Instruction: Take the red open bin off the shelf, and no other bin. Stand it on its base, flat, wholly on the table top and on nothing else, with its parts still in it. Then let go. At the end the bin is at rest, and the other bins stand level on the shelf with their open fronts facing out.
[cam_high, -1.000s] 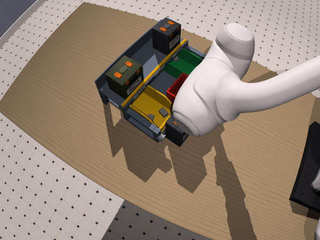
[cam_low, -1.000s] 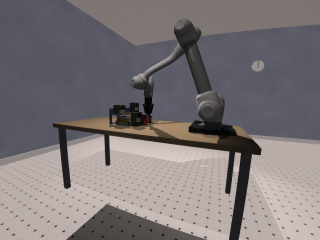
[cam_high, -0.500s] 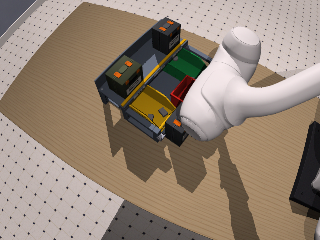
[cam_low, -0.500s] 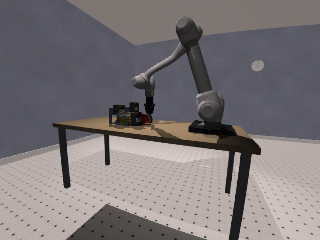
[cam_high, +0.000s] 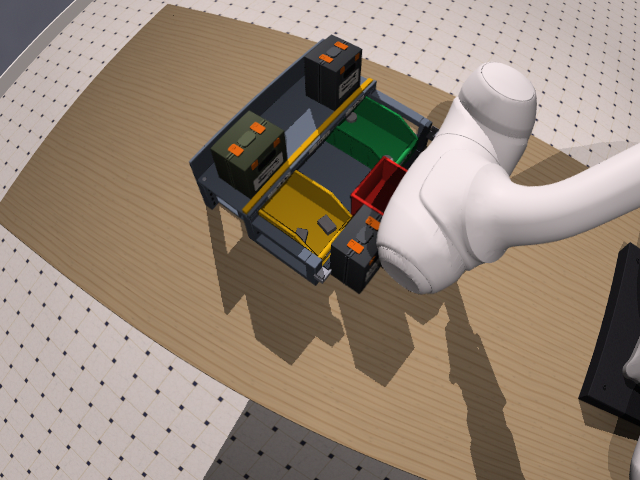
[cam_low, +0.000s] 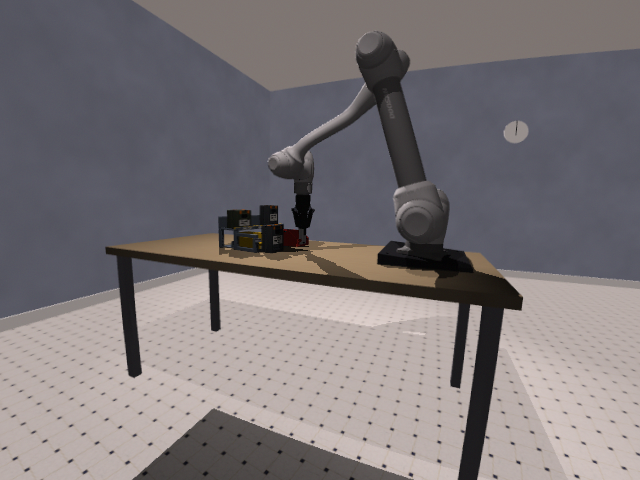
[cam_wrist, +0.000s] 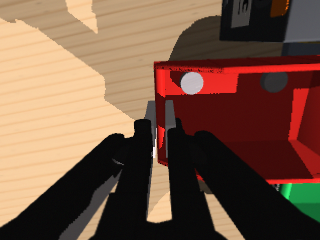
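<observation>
Right now my hand is 8 cm short of the red open bin and 2 cm above it. From my hand the other things lie so: green bin (24 cm ahead, 11 cm to the right, 4 cm below); yellow bin (23 cm ahead, 12 cm to the left, 4 cm below).
</observation>
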